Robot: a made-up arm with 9 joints. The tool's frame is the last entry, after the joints.
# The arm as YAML. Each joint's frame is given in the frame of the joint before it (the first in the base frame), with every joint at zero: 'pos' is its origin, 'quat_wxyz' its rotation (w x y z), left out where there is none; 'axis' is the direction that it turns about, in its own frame. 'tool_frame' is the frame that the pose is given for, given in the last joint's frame.
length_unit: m
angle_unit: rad
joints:
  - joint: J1
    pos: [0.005, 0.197, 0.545]
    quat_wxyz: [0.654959, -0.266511, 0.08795, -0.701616]
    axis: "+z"
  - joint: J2
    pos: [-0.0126, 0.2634, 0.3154]
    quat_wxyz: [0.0, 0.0, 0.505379, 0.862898]
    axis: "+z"
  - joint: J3
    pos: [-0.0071, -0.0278, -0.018]
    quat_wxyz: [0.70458, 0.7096, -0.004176, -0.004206]
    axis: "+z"
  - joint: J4
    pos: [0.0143, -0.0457, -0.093]
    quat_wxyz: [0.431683, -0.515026, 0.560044, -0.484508]
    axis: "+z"
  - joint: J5
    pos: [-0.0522, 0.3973, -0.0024]
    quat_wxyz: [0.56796, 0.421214, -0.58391, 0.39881]
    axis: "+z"
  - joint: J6
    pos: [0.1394, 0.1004, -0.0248]
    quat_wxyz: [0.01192, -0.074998, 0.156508, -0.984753]
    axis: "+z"
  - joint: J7
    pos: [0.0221, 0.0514, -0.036]
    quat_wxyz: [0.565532, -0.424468, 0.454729, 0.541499]
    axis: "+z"
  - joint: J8
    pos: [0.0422, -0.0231, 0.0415]
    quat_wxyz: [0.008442, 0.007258, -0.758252, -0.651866]
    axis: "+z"
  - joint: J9
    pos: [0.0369, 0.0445, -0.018]
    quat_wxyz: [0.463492, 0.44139, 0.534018, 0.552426]
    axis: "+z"
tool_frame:
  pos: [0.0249, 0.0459, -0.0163]
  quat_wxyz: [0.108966, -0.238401, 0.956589, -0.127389]
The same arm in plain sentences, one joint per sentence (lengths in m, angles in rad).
The arm has nine revolute joints in a row. What follows holds with every joint at zero, and every direction is one of the base frame's.
Joint 1 sits 0.005 m along +x and 0.197 m along +y and 0.545 m along +z from the base frame's origin and rotates about the direction (0.489184, 0.225693, 0.842473).
Joint 2 sits 0.384 m along +x and 0.05 m along +y and 0.138 m along +z from joint 1 and rotates about +x.
Joint 3 sits 0.018 m along -x and 0.0141 m along -y and 0.025 m along -z from joint 2 and rotates about the direction (-0.0071, -0.270194, -0.96278).
Joint 4 sits 0.045 m along -x and 0.039 m along +y and 0.086 m along +z from joint 3 and rotates about the direction (-0.096996, 0.988861, -0.112896).
Joint 5 sits 0.055 m along +x and 0.048 m along +y and 0.394 m along +z from joint 4 and rotates about the direction (0.322687, -0.112795, -0.939761).
Joint 6 sits 0.073 m along +x and 0.154 m along +y and 0.033 m along +z from joint 5 and rotates about -z.
Joint 7 sits 0.049 m along -x and 0.027 m along -y and 0.036 m along +z from joint 6 and rotates about the direction (-0.962487, -0.149998, -0.226097).
Joint 8 sits 0.046 m along -x and 0.03 m along -y and 0.032 m along +z from joint 7 and rotates about +y.
Joint 9 sits 0.035 m along -x and 0.018 m along -y and 0.046 m along -z from joint 8 and rotates about the direction (0.045299, 0.039999, -0.998172).
The tool frame, which is the frame that the pose is given for, sits 0.026 m along -x and 0.045 m along +y and 0.017 m along +z from joint 9; its axes are the base frame's turned by roll 0.3613, pitch -0.1684 and yaw -0.5121 rad (as in URDF: about the fixed x, then y, then z).

